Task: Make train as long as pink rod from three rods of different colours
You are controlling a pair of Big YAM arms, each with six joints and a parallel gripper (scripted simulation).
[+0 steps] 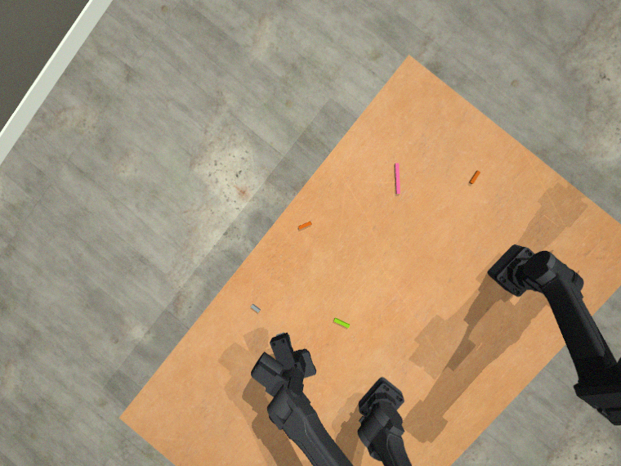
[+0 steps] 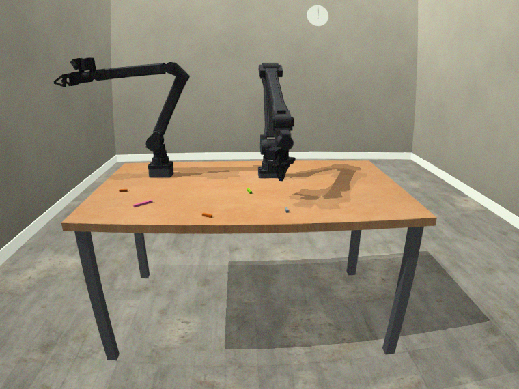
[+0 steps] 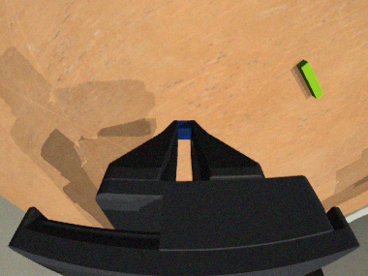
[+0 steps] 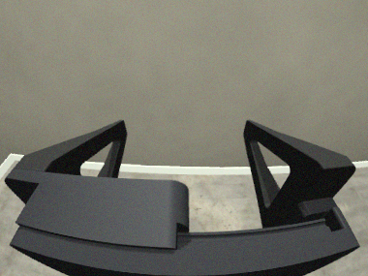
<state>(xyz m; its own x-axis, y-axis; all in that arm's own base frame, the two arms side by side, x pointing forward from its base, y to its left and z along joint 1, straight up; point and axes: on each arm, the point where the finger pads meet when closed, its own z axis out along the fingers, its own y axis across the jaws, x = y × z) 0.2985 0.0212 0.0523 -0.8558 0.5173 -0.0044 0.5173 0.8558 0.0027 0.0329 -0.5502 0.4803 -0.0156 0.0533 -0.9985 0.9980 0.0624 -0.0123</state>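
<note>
Right now my left hand is 50 mm past the lime rod, 140 mm to the left of it and 70 mm above it. Also, from my left hand: pink rod 130 mm ahead, 570 mm to the right, 70 mm below; then grey rod 180 mm ahead, 20 mm to the left, 70 mm below; then blue rod right at my left hand.
</note>
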